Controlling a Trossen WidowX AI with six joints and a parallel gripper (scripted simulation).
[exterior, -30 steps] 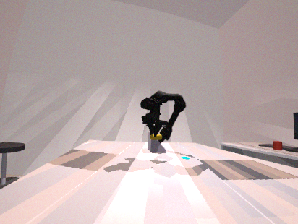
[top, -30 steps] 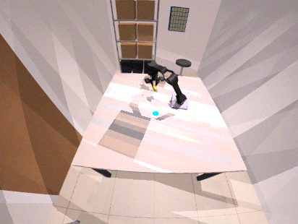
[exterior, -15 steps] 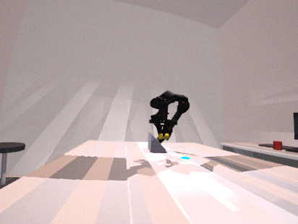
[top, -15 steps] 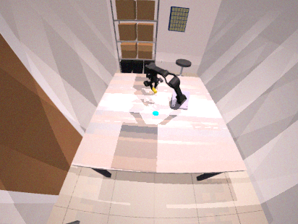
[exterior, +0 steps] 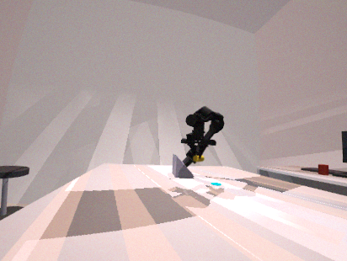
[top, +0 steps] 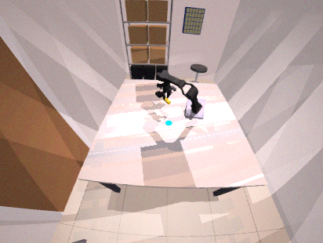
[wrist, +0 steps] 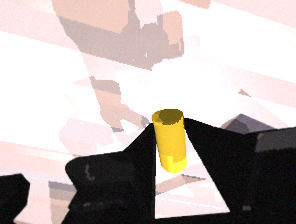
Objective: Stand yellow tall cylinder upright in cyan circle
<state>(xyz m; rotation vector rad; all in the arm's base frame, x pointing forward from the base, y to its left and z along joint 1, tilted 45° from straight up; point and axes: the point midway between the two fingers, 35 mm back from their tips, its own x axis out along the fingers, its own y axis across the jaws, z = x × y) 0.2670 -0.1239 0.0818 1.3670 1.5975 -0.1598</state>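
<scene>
My gripper tip is 15 cm to the right of the cyan circle, 15 cm above it and 3 cm past it. The rest, counted from my gripper tip: yellow tall cylinder: 2 cm to the left, 1 cm behind.
</scene>
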